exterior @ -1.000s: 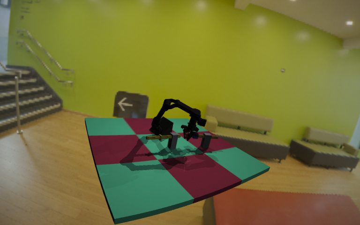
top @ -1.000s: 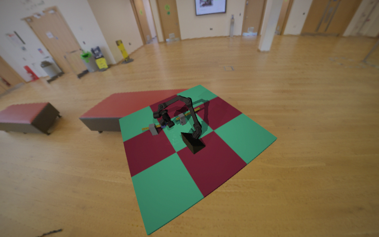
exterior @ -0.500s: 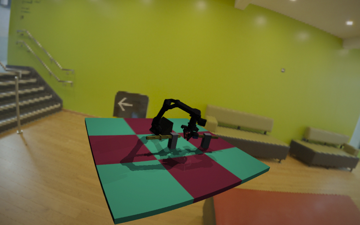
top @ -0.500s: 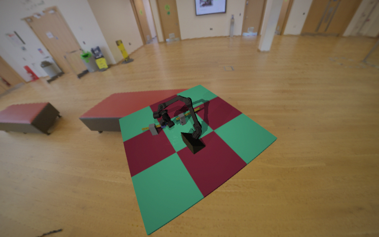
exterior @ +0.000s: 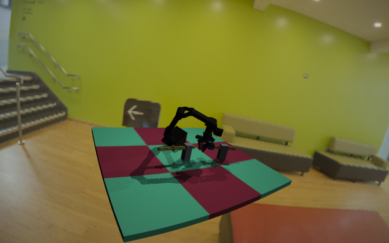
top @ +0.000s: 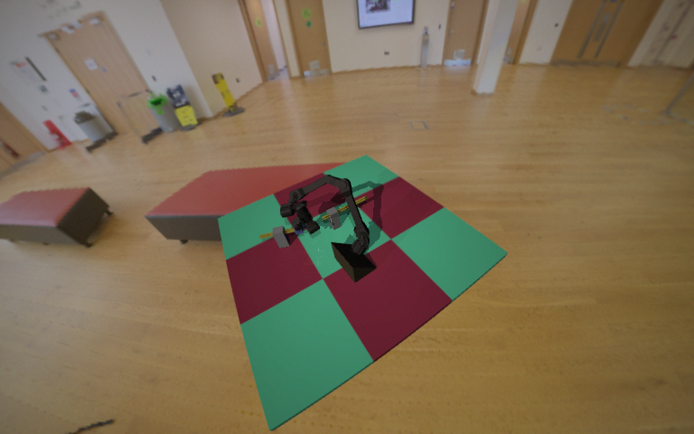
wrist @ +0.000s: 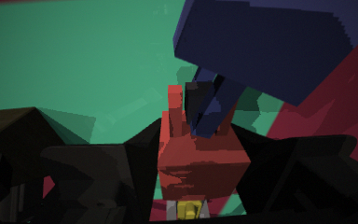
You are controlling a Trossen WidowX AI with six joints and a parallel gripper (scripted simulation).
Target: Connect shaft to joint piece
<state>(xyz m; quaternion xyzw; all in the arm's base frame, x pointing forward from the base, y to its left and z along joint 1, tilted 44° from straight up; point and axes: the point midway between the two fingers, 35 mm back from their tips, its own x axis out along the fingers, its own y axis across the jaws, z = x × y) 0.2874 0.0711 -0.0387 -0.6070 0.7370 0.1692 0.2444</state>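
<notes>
The red square joint piece is 40 mm above my gripper tip and 10 mm to the left of it.
</notes>
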